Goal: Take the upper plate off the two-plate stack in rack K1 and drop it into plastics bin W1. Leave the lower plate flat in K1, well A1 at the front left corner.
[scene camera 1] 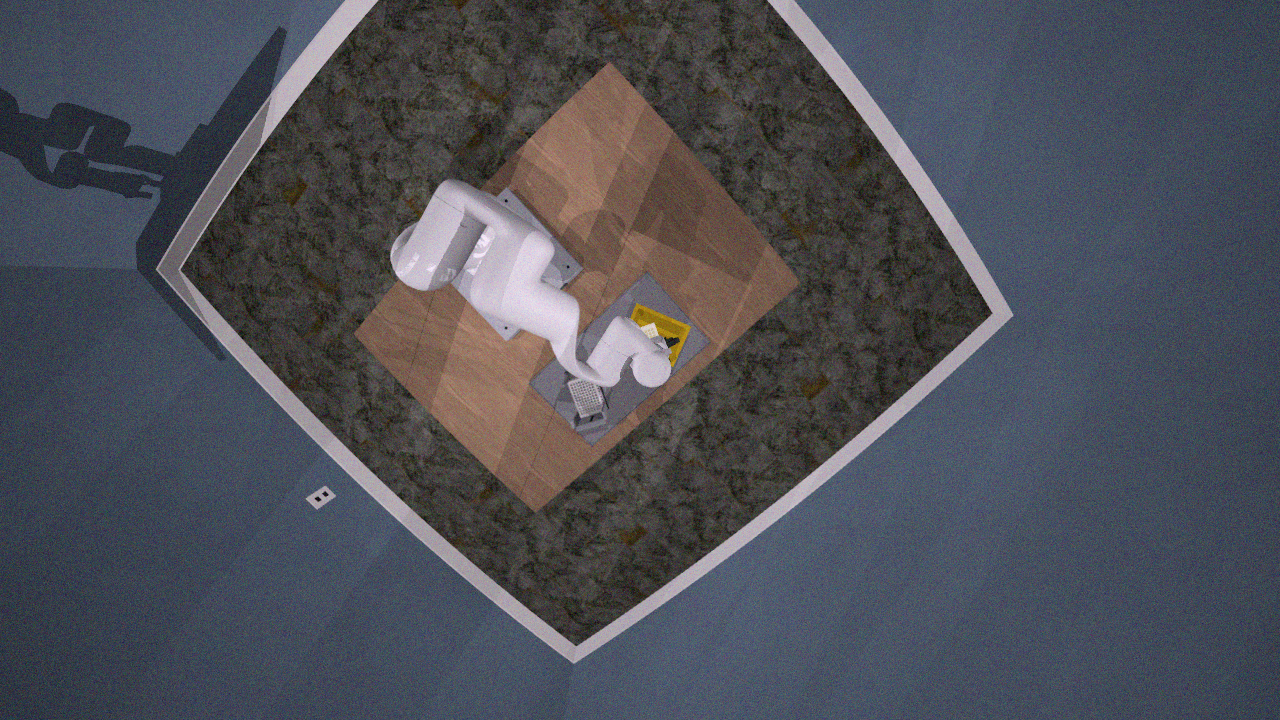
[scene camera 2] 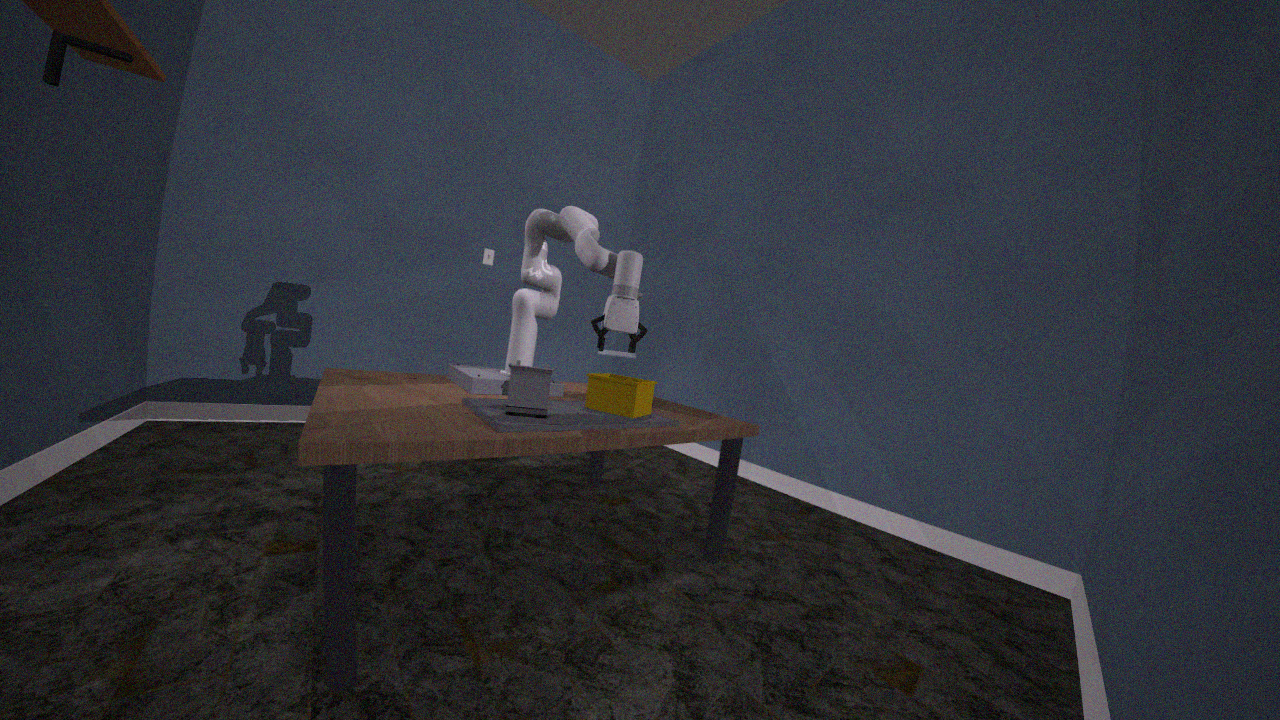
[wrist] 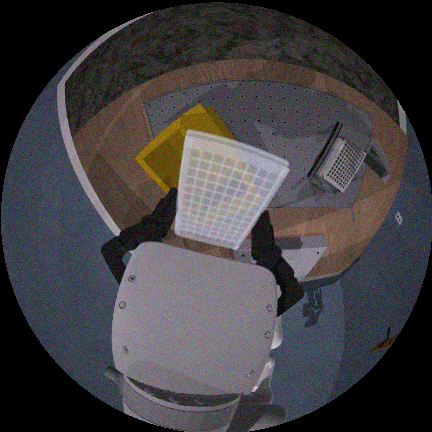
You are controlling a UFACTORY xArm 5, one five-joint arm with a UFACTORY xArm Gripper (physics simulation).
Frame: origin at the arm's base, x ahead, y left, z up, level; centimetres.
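Seen in the pictures: gripper, fingertip midpoint: (scene camera 2: 615, 353) (wrist: 217, 208).
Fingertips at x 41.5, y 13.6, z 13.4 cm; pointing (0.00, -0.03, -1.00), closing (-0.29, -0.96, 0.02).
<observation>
Offsets run from my fingertips to a thing's top centre. "pt": to the spot under its first point. Level surfaces: height alone.
My gripper (scene camera 2: 617, 351) (wrist: 217, 208) is shut on the upper plate {dy -0.2, dx +0.6, dz +0.9 cm} (scene camera 2: 617, 354) (wrist: 225, 190), a clear gridded well plate held roughly level between the black fingers. It hangs above the yellow plastics bin W1 {dy +3.7, dx -0.2, dz -7.0 cm} (scene camera 2: 619, 394) (wrist: 167, 155), with a gap between plate and bin in the scene camera 2 view. In the wrist view the plate covers part of the bin. The bin {pt dy +10.4, dx +4.7, dz -8.0 cm} (scene camera 1: 683, 333) is partly hidden by the arm from above. The lower plate {dy -25.5, dx +1.7, dz -13.0 cm} (scene camera 1: 586, 396) (wrist: 344, 164) lies in rack K1 {dy -25.1, dx +1.1, dz -5.0 cm} (scene camera 2: 529, 392), its wells facing up. Its well A1 is too small to tell.
The perforated grey board {dy -11.4, dx +0.4, dz -16.9 cm} (scene camera 1: 559, 376) (scene camera 2: 490, 414) (wrist: 285, 120) carries the rack and the bin on the wooden table {dz -18.2 cm} (scene camera 1: 501, 411) (scene camera 2: 384, 420) (wrist: 120, 125). The rack's walls stand up around the lower plate. The arm's grey base plate (scene camera 1: 568, 266) (wrist: 307, 255) is behind the board.
</observation>
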